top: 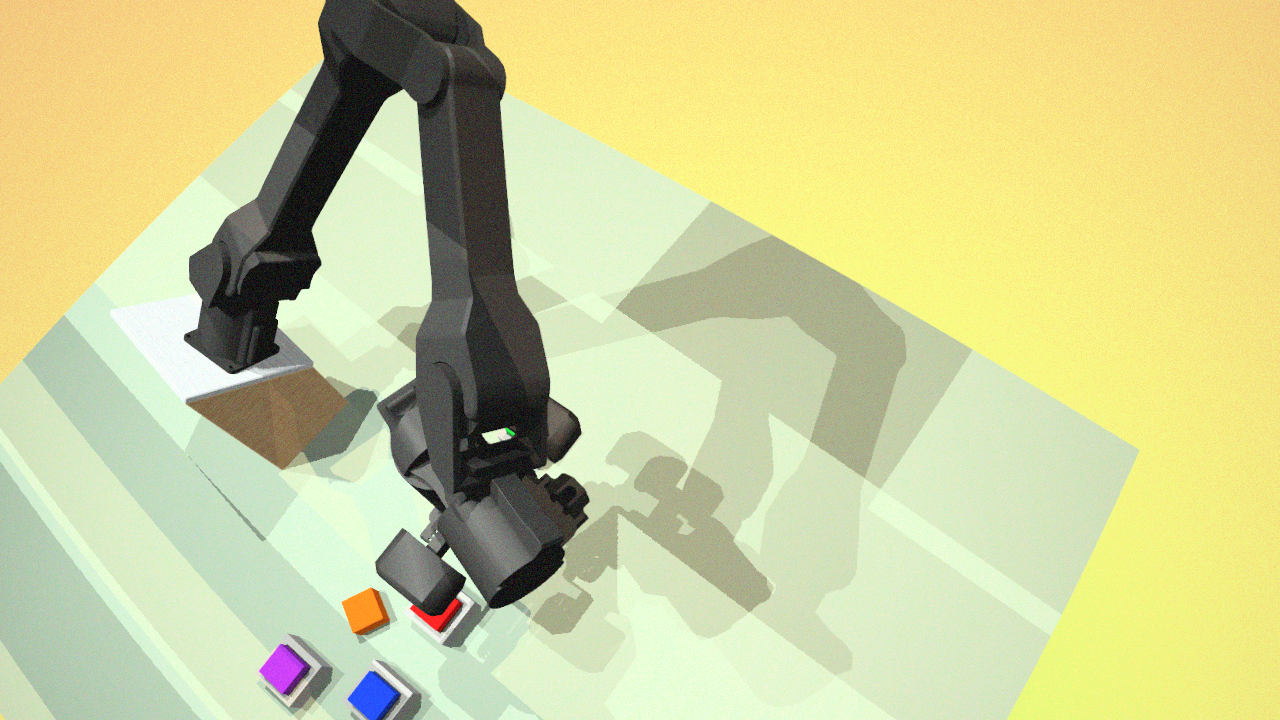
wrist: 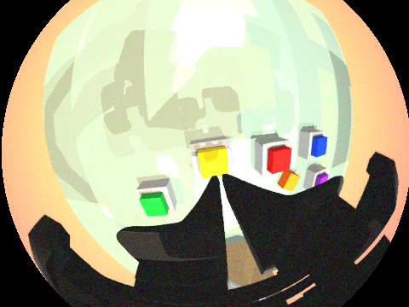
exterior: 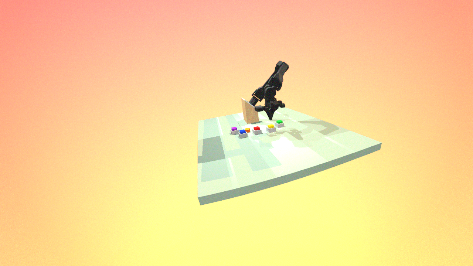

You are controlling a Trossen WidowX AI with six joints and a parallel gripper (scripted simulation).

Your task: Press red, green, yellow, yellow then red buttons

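Right now the yellow button is 4 cm below my gripper tip. Also, from my gripper tip: red button: 2 cm behind, 9 cm to the right, 4 cm below; green button: 5 cm behind, 9 cm to the left, 4 cm below; orange block: 8 cm behind, 14 cm to the right, 7 cm below.
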